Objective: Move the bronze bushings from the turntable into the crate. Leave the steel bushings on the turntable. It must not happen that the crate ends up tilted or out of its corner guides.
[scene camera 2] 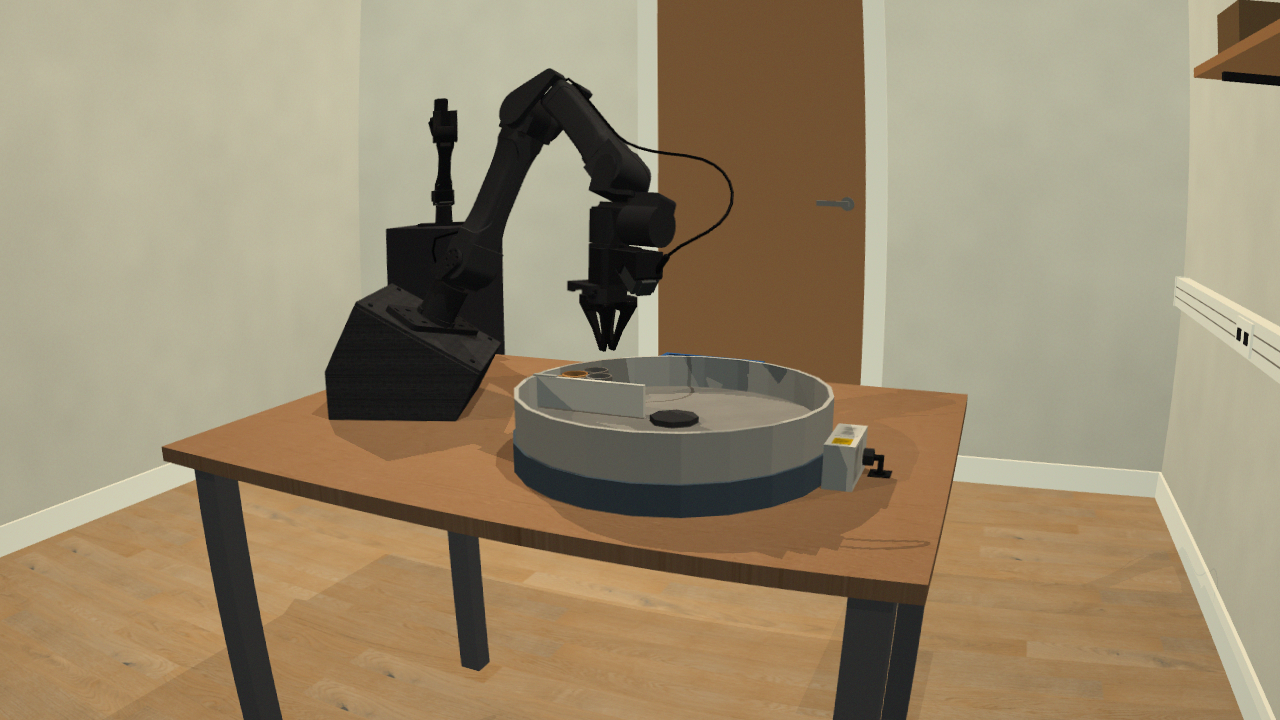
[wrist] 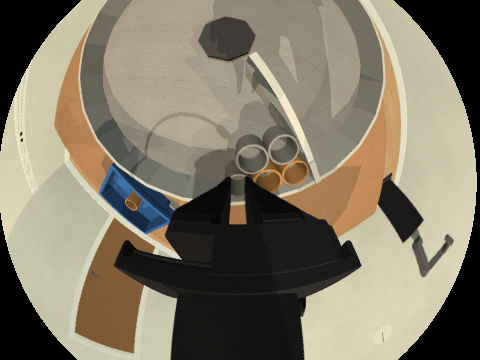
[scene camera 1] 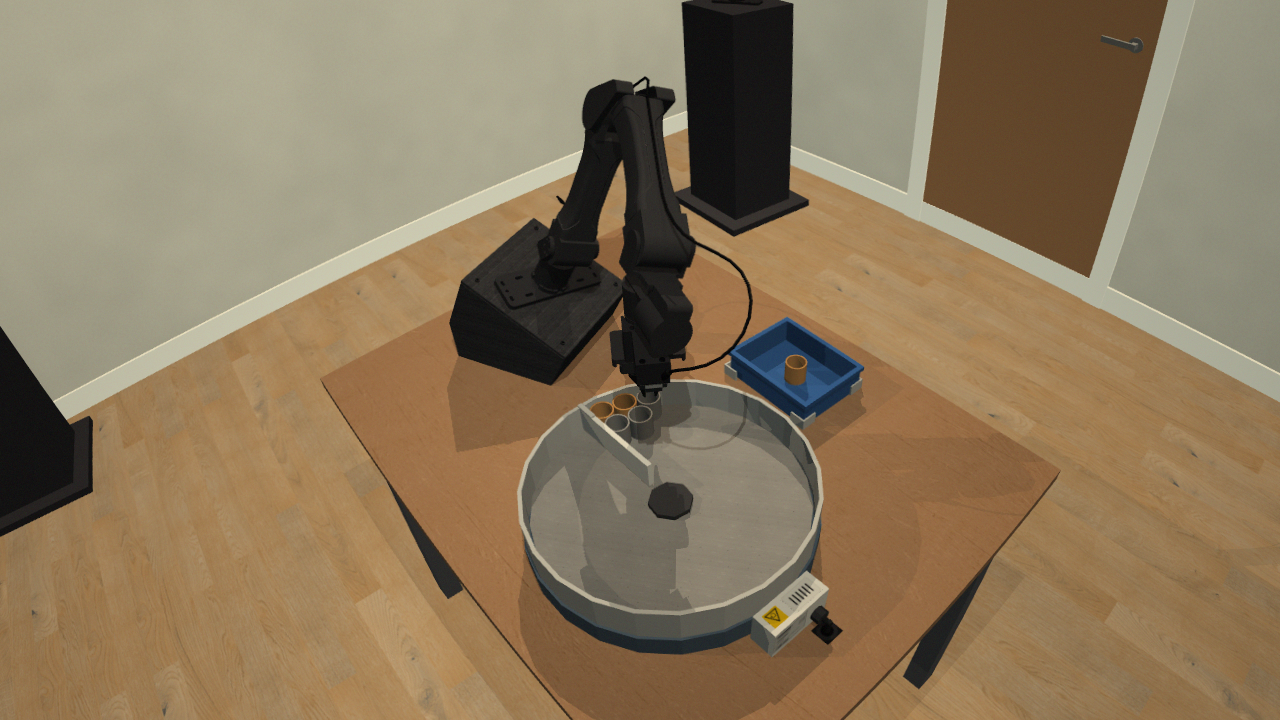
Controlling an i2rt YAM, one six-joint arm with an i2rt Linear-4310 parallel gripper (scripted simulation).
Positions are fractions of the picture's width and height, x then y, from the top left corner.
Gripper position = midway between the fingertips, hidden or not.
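Scene camera 1: steel bushing (scene camera 1: 0.50,0.58). Scene camera 2: my gripper (scene camera 2: 0.47,0.49), grey turntable (scene camera 2: 0.52,0.57). Wrist view: my gripper (wrist: 0.49,0.51), a steel bushing (wrist: 0.60,0.43), the grey turntable (wrist: 0.37,0.24).
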